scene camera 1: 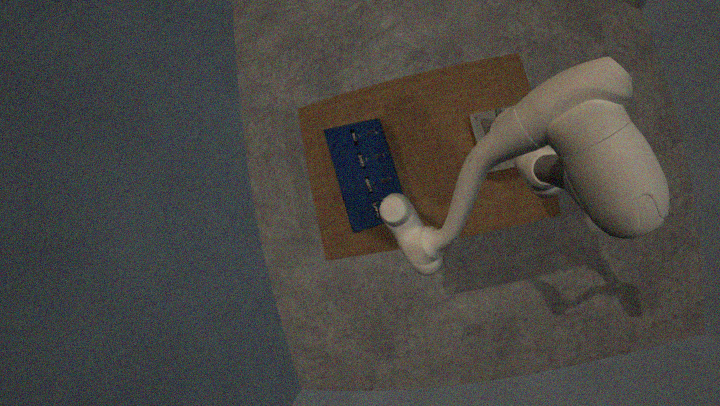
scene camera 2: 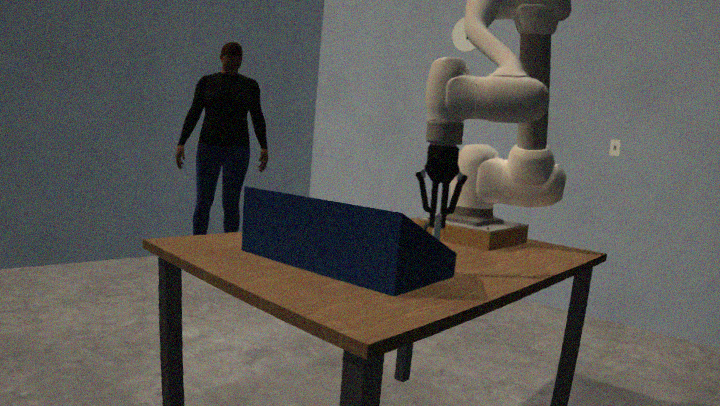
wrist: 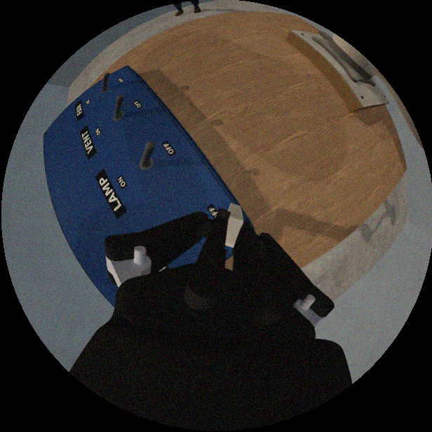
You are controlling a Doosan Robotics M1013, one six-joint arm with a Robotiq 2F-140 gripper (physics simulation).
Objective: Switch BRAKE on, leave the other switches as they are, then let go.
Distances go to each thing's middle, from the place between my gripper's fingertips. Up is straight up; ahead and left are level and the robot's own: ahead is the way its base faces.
Right now the blue switch panel (scene camera 2: 385, 251) is 170 mm to the right of my hand and 150 mm ahead of it.
